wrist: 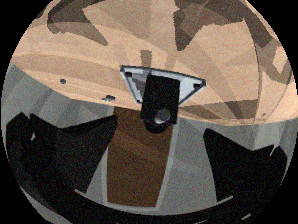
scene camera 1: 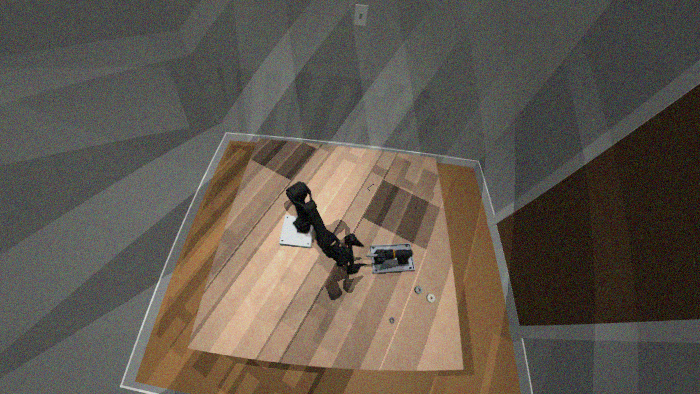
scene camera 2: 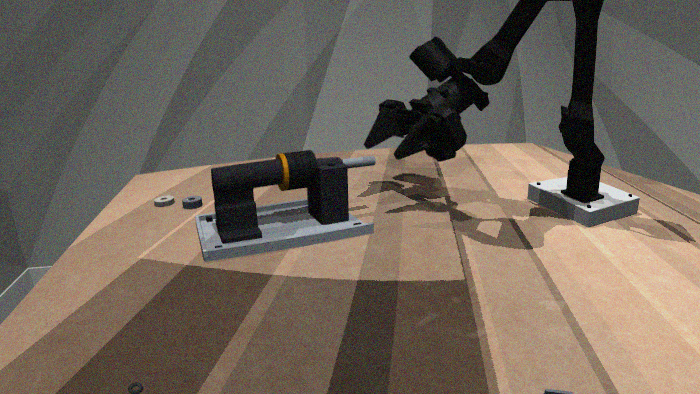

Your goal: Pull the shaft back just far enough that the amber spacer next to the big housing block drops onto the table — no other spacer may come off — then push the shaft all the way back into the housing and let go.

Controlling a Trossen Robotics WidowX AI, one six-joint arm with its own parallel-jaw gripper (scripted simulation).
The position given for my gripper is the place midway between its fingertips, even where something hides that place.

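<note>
Dark housing block [scene camera 1: 403, 261] [scene camera 2: 238, 228] [wrist: 154, 88]. My gripper [scene camera 2: 379, 151] [wrist: 163, 127], open, holding nothing.
</note>
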